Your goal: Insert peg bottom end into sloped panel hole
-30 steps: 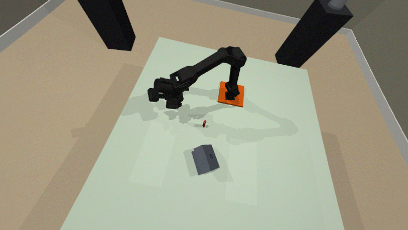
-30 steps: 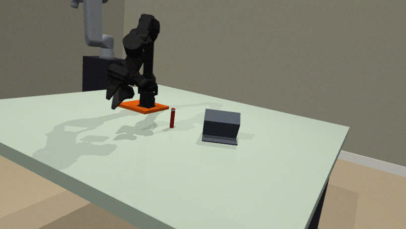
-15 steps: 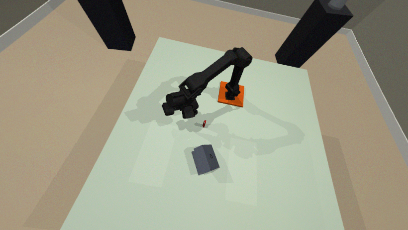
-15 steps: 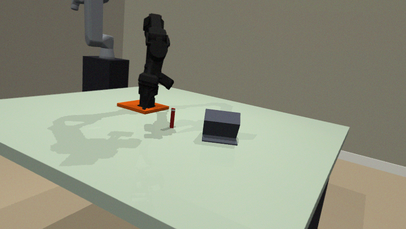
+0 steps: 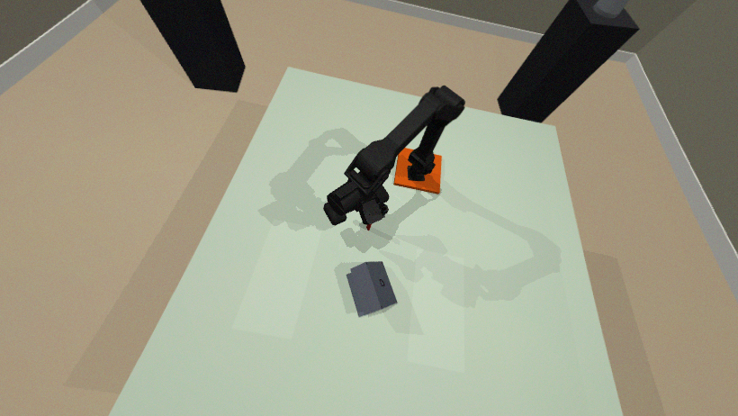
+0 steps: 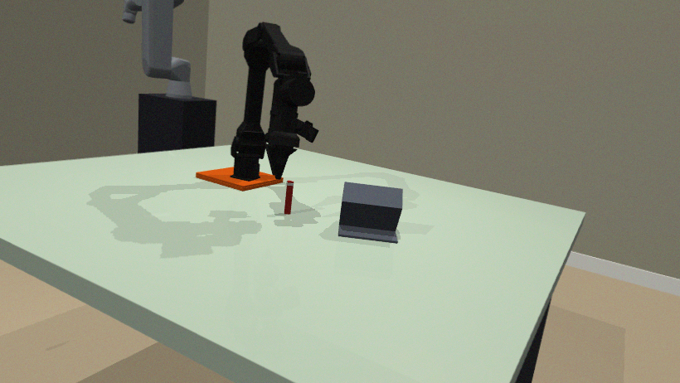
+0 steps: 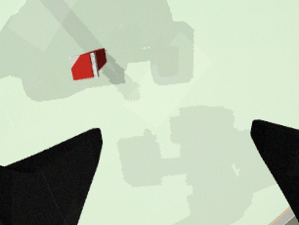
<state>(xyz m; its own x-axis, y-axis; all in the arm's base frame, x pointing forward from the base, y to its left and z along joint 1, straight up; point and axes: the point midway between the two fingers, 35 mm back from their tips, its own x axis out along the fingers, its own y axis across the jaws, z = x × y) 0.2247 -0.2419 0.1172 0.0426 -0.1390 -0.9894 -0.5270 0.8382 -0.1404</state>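
Now: gripper tip 6 cm to the right of the red peg and 4 cm above it. Also, from my gripper tip: grey sloped panel 20 cm ahead, 8 cm to the left, 5 cm below.
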